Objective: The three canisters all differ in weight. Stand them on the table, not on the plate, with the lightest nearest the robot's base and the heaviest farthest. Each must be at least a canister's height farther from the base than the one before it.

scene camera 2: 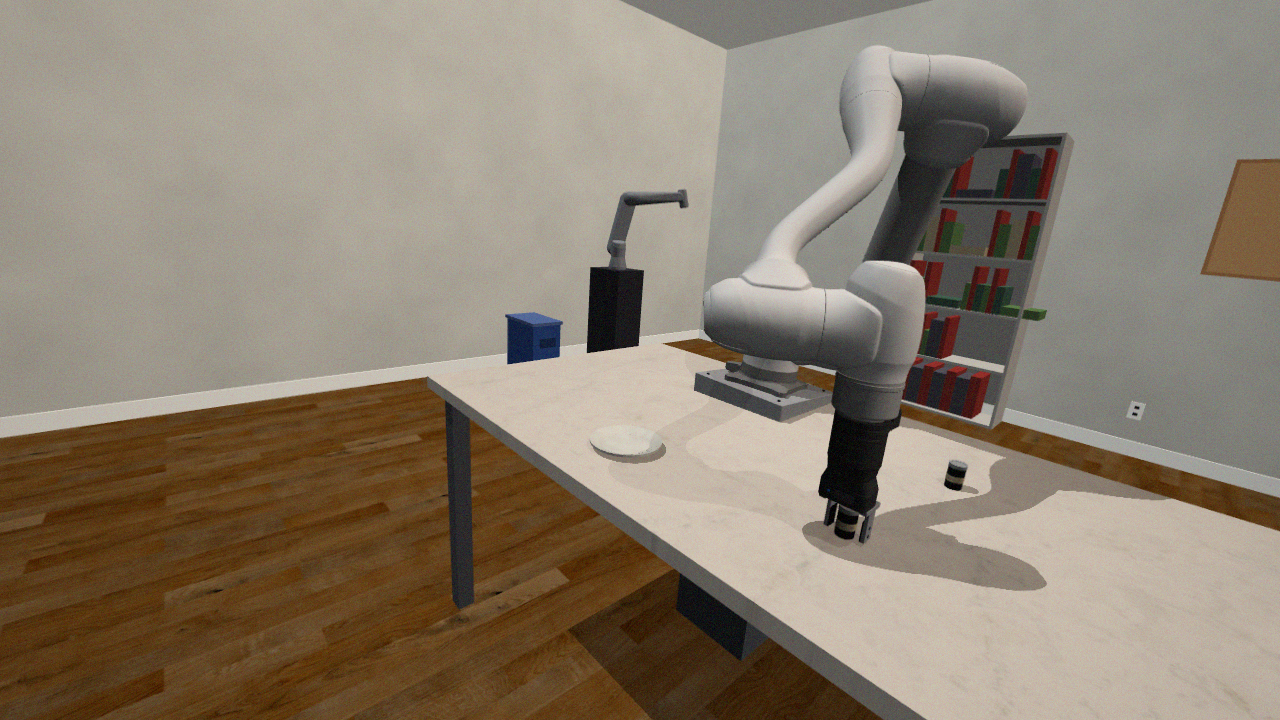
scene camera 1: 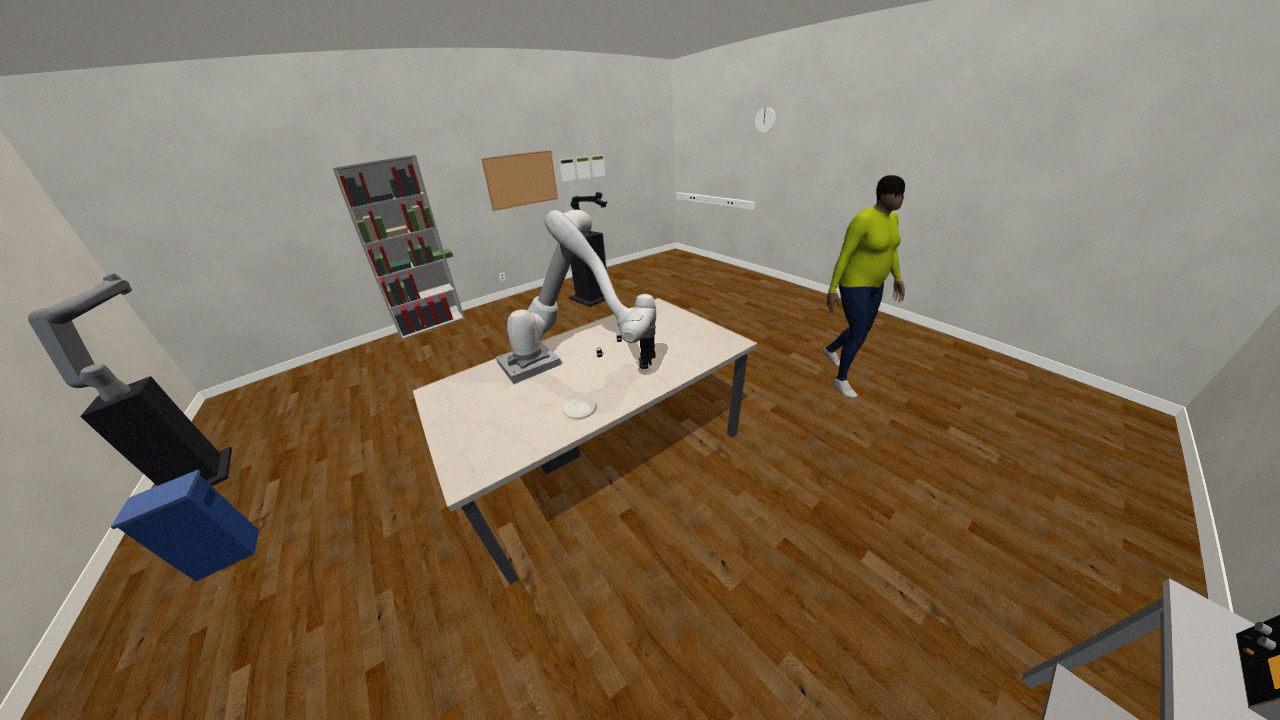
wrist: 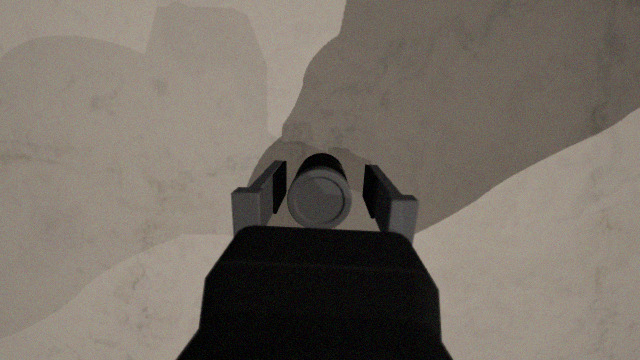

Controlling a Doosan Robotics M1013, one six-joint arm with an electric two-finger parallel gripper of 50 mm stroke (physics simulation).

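Frame: origin at the arm's base, x left, y back, z up, level; millimetres.
Seen in the pictures: gripper, fingertip midpoint: (scene camera 2: 845,531) (scene camera 1: 645,366) (wrist: 325,178); arm's base, origin of the base link: (scene camera 2: 766,383) (scene camera 1: 528,357).
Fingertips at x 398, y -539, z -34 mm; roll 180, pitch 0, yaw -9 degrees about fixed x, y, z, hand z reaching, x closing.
Observation:
Pixels of each thing's middle, then the offset from my fingertips to it. Level surfaces: height alone.
- upright canister, body centre: (wrist: 320,185) (scene camera 2: 846,520) (scene camera 1: 645,363) dx -2, dy +1, dz +18 mm
- table, its level: dz -7 mm
- second canister, body centre: (scene camera 2: 955,475) (scene camera 1: 619,337) dx +106, dy +324, dz +18 mm
- third canister, body centre: (scene camera 1: 599,352) dx -85, dy +284, dz +18 mm
- white plate, body centre: (scene camera 2: 625,442) (scene camera 1: 579,408) dx -451, dy -6, dz +1 mm
The gripper (scene camera 1: 646,359) (scene camera 2: 848,521) (wrist: 324,192) is open and points down, its fingers on either side of one upright canister (scene camera 1: 643,364) (scene camera 2: 844,525) (wrist: 320,199), with gaps showing in the wrist view. This dark canister with a grey lid and pale band stands on the table (scene camera 1: 483,438) (scene camera 2: 528,402), farthest from the base. A second canister (scene camera 1: 618,338) (scene camera 2: 955,475) stands upright toward the back edge. A third canister (scene camera 1: 598,351) stands nearer the base; the gripper hides it in scene camera 2. The white plate (scene camera 1: 580,409) (scene camera 2: 625,441) lies apart from the canisters.
The robot's base (scene camera 1: 513,367) (scene camera 2: 735,393) is mounted at the table's back edge. A person (scene camera 1: 870,250) in a yellow-green top is on the floor to the right of the table. A bookshelf (scene camera 2: 1029,295) stands behind the arm. A blue bin (scene camera 1: 186,528) (scene camera 2: 528,340) stands off the table.

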